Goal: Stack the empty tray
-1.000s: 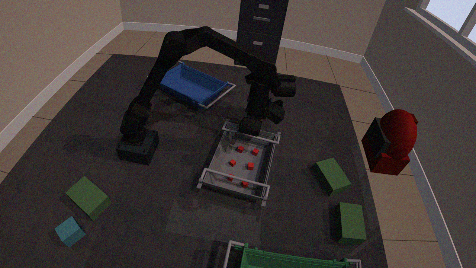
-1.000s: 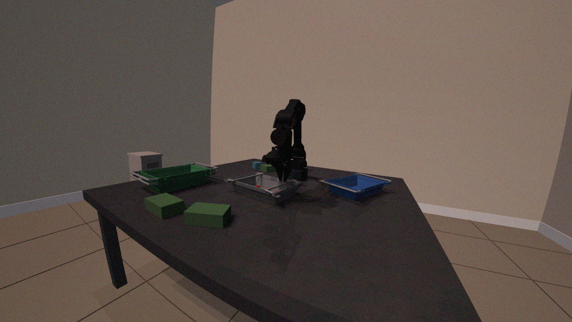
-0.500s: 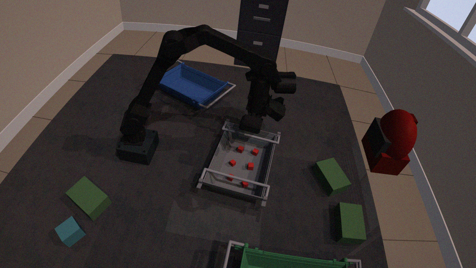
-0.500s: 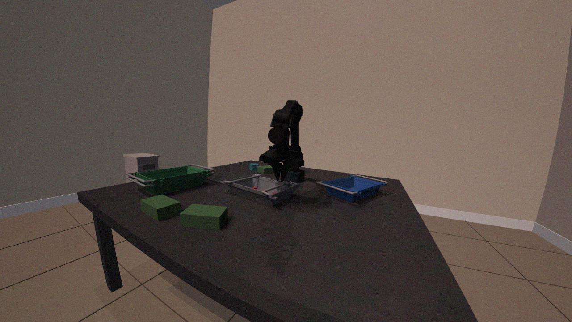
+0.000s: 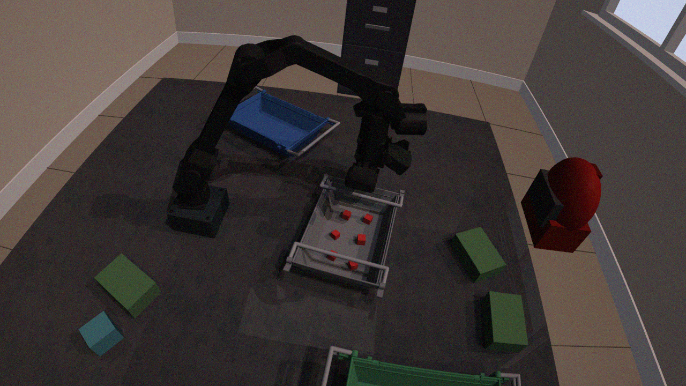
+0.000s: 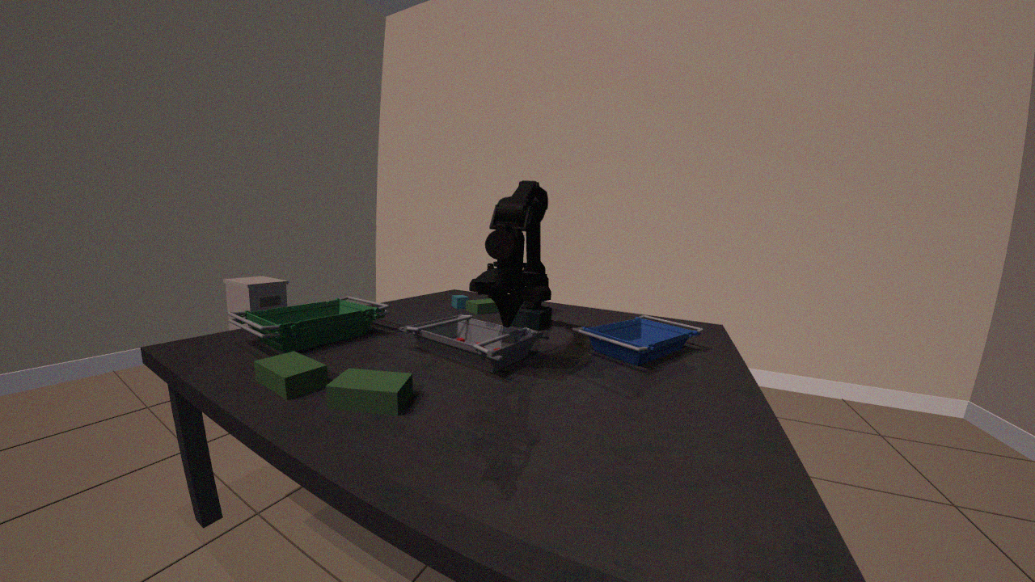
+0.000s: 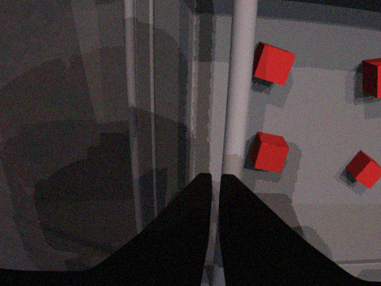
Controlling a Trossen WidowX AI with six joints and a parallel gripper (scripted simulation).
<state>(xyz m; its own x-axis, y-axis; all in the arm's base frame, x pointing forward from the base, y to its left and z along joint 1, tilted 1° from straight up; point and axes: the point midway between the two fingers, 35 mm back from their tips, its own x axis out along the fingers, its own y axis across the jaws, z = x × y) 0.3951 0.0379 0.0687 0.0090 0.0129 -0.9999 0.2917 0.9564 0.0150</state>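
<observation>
Now: gripper tip 240 mm past the blue tray, 310 mm to the right of it and 40 mm above it. Round my gripper tip: teal cube: 530 mm behind, 370 mm to the right, 60 mm below.
</observation>
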